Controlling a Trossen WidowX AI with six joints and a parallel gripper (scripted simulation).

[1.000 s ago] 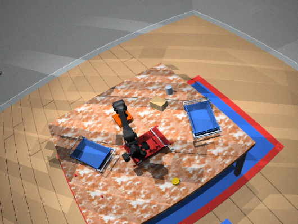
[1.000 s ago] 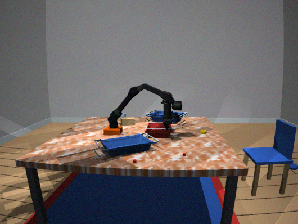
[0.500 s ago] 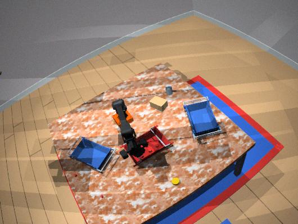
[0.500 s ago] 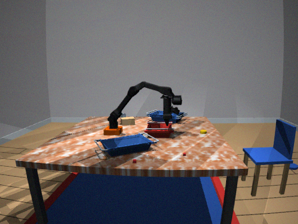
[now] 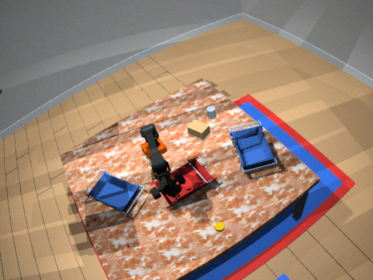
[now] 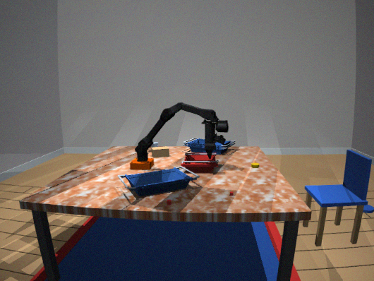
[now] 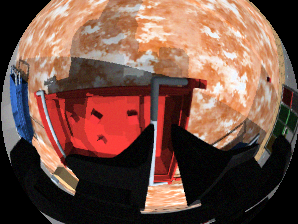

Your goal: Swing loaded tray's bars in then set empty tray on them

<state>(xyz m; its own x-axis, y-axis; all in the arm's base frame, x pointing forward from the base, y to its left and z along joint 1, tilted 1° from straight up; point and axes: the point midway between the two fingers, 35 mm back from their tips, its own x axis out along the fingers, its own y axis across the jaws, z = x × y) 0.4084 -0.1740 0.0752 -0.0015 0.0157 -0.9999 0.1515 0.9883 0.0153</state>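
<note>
The blue tray is 300 mm behind my gripper tip, 230 mm to the right of it and 40 mm below it. Round my gripper tip: tan box (460 mm to the left, 300 mm behind, 60 mm below); then grey cylinder (620 mm to the left, 350 mm behind, 50 mm below); then yellow disc (300 mm ahead, 80 mm below, 60 mm to the left).
</note>
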